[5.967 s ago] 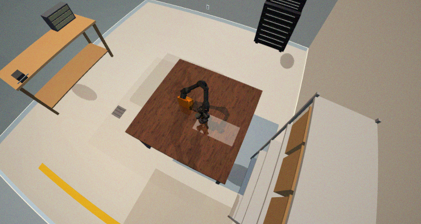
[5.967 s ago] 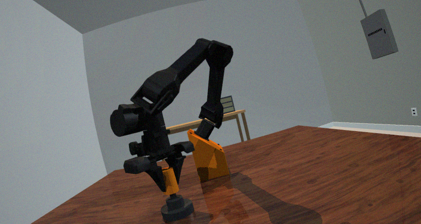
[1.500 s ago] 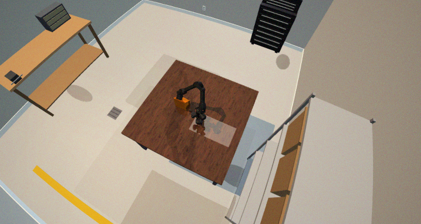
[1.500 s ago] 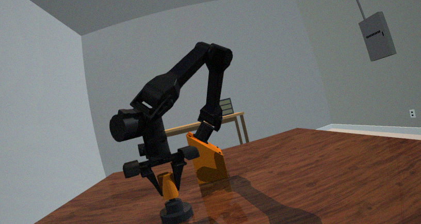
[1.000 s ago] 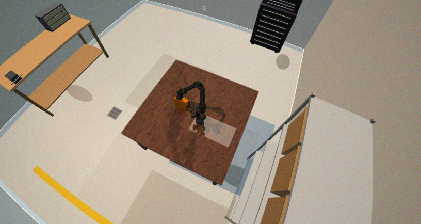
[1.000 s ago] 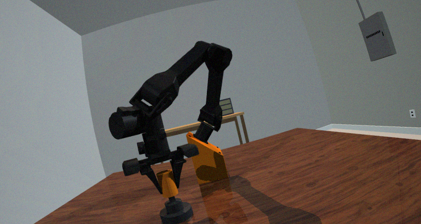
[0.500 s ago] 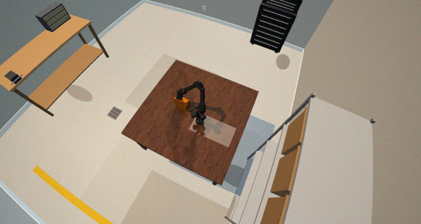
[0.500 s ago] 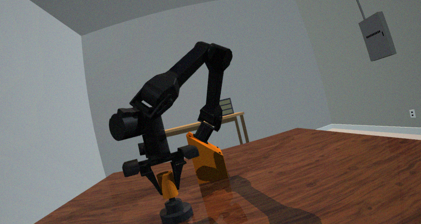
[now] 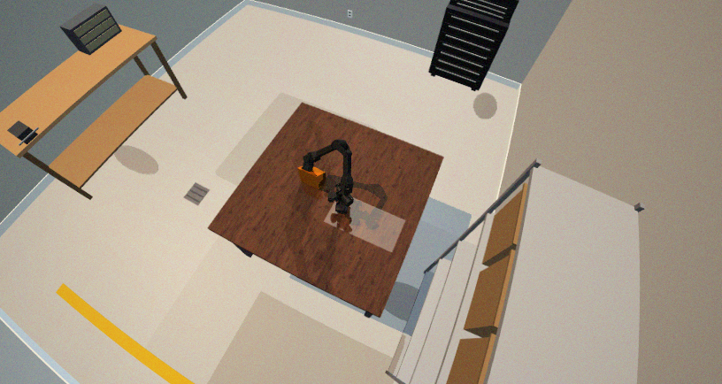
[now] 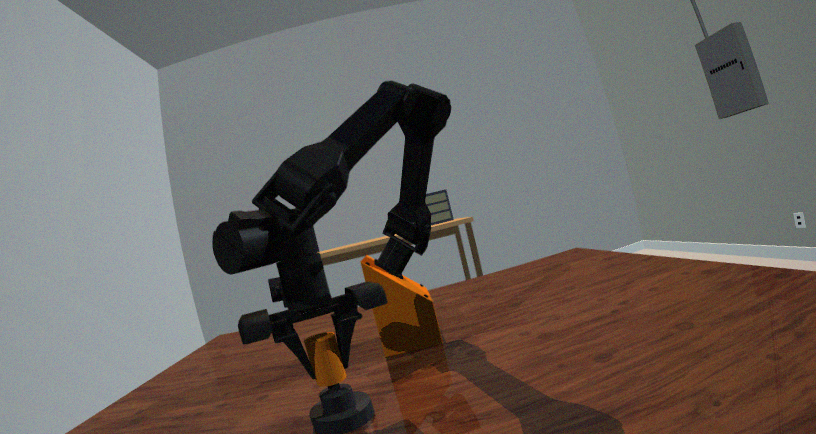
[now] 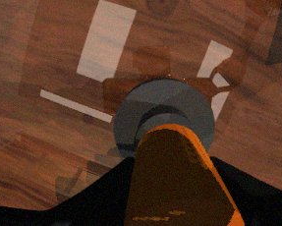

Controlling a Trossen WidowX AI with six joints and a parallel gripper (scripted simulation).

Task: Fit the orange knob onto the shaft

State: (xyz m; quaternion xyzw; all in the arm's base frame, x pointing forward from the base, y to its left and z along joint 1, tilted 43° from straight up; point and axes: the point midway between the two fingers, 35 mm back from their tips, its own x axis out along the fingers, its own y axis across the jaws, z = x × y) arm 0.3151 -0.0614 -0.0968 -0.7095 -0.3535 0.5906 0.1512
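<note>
Right now the orange knob is 20 mm above my gripper tip. From my gripper tip the other things lie so: dark pedestal (40 mm below).
</note>
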